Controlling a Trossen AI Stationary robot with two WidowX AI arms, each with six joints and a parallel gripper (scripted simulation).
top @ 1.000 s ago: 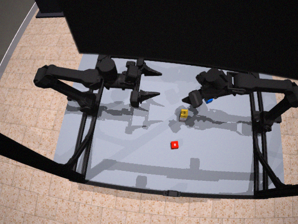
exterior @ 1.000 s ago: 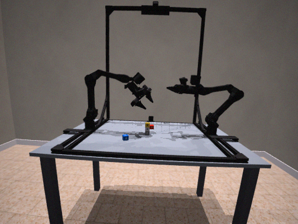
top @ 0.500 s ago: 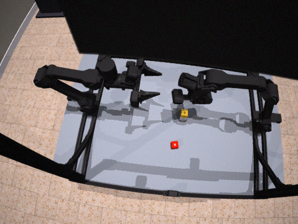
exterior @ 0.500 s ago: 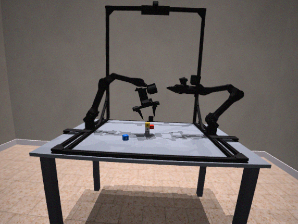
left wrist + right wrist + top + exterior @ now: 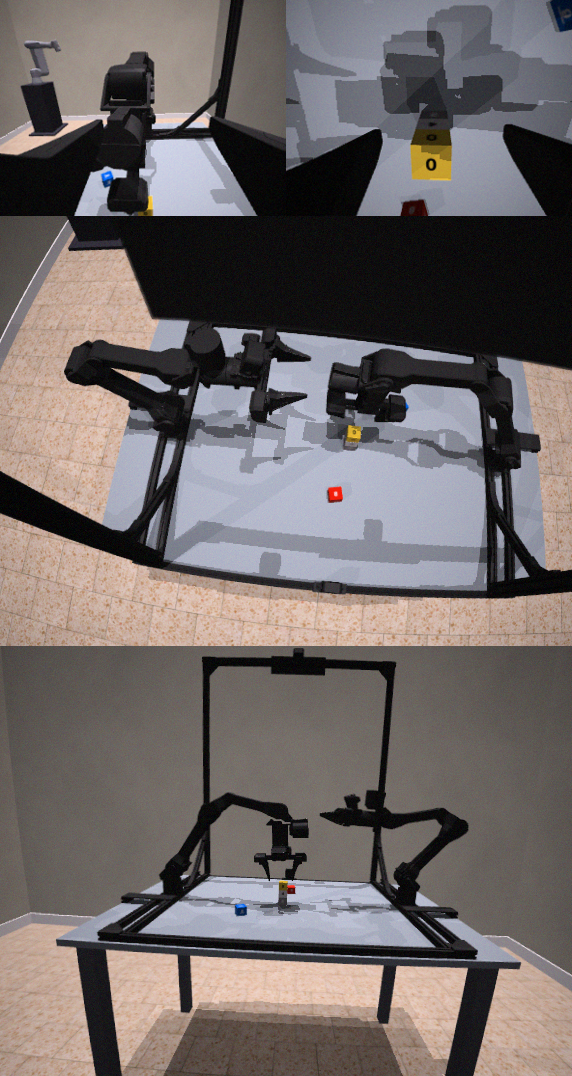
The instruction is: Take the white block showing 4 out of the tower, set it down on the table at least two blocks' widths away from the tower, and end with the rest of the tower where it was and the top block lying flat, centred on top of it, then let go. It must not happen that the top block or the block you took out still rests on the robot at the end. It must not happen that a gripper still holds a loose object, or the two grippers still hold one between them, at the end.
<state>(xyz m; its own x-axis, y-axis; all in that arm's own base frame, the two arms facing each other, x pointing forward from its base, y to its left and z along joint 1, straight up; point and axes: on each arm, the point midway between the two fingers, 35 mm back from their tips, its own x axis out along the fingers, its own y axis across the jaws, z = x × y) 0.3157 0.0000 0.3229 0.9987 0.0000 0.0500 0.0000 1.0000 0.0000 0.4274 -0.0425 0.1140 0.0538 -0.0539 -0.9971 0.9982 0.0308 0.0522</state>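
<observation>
Right now the yellow block is 3 cm behind my right hand, 1 cm to the left of it and 6 cm below it.
</observation>
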